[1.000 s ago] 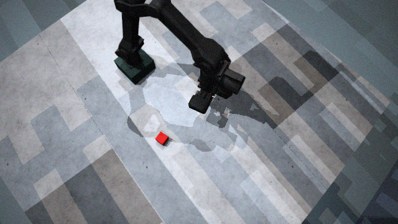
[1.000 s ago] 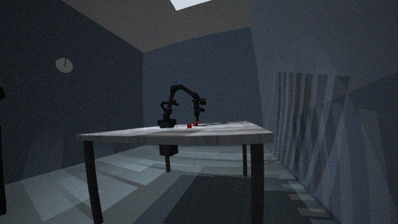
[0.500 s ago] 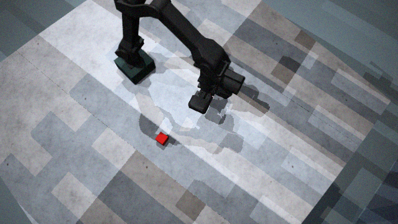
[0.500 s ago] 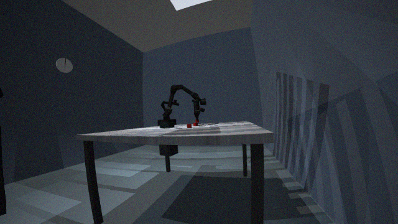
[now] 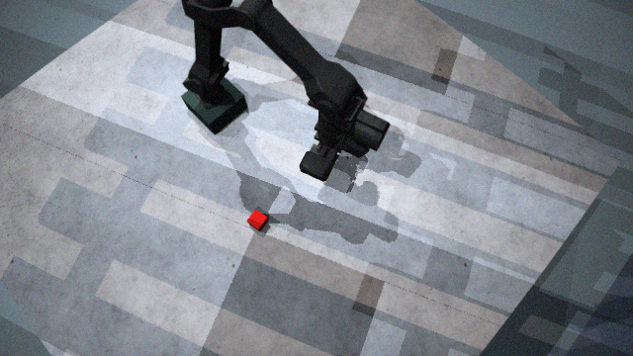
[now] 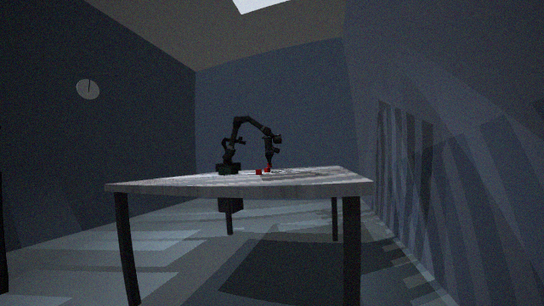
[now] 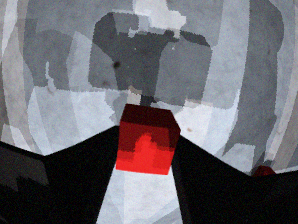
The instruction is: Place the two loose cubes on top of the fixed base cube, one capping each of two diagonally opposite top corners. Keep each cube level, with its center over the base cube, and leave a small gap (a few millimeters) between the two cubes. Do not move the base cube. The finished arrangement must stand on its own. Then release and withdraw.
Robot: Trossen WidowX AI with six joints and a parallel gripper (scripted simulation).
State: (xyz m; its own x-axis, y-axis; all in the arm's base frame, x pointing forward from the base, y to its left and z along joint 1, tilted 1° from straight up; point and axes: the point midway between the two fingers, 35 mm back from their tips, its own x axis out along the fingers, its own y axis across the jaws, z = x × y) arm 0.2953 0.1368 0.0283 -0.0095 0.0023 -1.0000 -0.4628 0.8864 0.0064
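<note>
My gripper tip is now right at the red cube.
</note>
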